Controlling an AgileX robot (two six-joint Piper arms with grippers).
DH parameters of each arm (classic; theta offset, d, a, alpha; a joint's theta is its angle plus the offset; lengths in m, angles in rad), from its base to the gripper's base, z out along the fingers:
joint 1: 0 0.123 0 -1.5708
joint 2: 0.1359 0 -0.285 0
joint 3: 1.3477 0 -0.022 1.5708
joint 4: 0 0.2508 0 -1.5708
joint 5: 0 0 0.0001 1.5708
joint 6: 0 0.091 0 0
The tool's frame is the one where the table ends.
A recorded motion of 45 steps. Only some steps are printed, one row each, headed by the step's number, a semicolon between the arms.
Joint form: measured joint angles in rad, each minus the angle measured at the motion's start. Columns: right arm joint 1, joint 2, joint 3, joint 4, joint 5, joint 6; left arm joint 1, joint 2, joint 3, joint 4, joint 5, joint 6.
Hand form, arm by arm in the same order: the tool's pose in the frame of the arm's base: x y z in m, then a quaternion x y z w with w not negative. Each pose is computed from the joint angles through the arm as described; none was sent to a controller.
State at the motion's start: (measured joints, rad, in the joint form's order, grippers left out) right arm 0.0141 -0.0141 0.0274 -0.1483 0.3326 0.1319; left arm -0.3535 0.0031 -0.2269 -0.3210 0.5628 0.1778
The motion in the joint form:
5: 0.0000 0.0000 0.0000 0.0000 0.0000 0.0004; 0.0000 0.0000 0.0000 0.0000 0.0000 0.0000
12: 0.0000 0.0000 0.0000 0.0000 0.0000 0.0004; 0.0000 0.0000 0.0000 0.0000 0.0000 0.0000
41: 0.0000 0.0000 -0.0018 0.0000 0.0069 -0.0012; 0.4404 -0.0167 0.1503 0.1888 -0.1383 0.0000
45: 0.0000 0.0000 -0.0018 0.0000 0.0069 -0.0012; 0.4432 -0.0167 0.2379 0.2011 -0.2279 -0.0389
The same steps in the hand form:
5: 0.0536 -0.0037 0.1750 0.00601 0.79126 -0.01723 0.61121; 0.0295 -0.0273 0.2398 0.15216 0.76711 -0.20270 0.58933
12: 0.0536 -0.0037 0.1750 0.00601 0.79126 -0.01723 0.61121; 0.0295 -0.0273 0.2398 0.15216 0.76711 -0.20270 0.58933
41: 0.0534 -0.0037 0.1750 0.00574 0.79279 -0.01804 0.60920; 0.0485 -0.0007 0.2016 0.00503 0.78772 0.02298 0.61558
45: 0.0534 -0.0037 0.1750 0.00574 0.79279 -0.01804 0.60920; 0.0533 0.0012 0.1802 -0.01312 0.78739 0.02004 0.61599

